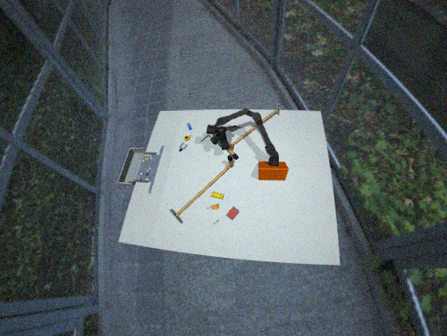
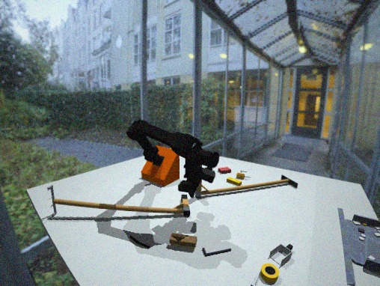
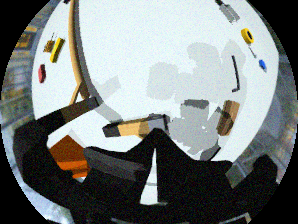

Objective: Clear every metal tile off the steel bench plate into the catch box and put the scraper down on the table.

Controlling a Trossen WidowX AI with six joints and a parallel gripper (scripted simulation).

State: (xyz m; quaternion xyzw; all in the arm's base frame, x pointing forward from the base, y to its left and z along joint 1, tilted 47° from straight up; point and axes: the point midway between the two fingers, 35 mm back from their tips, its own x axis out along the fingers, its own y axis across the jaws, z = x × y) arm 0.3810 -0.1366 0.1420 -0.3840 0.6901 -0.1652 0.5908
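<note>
Right now the yellow block is 30 mm ahead of my gripper tip, 410 mm to the left of it and 70 mm below it. Also, from my gripper tip: long scraper 130 mm ahead, 350 mm to the left, 20 mm below; hex key 170 mm ahead, 140 mm to the right, 80 mm below; wooden block 80 mm ahead, 160 mm to the right, 70 mm below.
</note>
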